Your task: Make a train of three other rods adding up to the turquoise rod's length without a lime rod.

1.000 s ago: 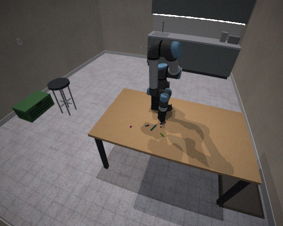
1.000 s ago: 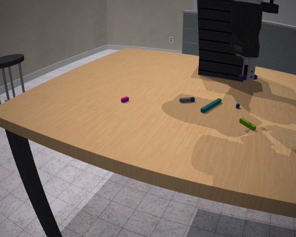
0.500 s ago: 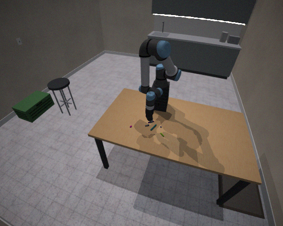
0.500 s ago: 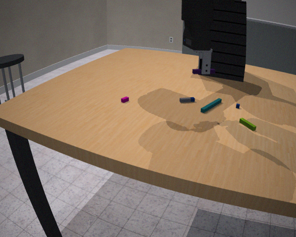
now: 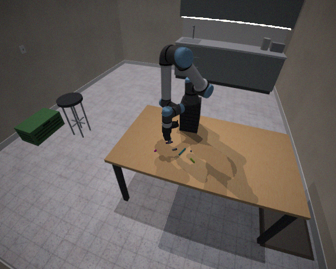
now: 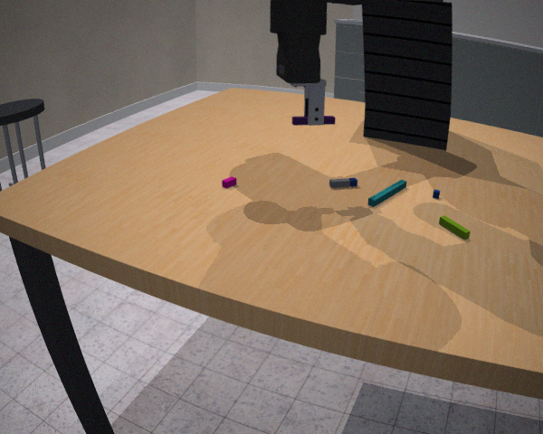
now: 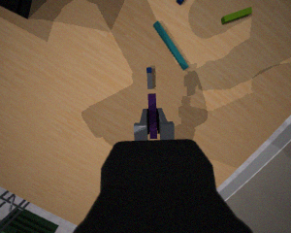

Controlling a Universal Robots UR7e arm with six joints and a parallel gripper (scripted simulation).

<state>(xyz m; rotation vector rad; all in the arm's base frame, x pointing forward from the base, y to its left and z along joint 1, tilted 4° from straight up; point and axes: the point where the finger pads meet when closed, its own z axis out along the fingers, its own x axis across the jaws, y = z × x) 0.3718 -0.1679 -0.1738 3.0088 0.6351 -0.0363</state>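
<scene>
The grey rod is 20 mm behind my hand, 40 mm to the left of it and 110 mm below it. Round my hand: turquoise rod 10 mm behind, 120 mm to the left, 110 mm below; purple rod 10 mm below; magenta rod 20 mm ahead, 120 mm to the right, 110 mm below.
</scene>
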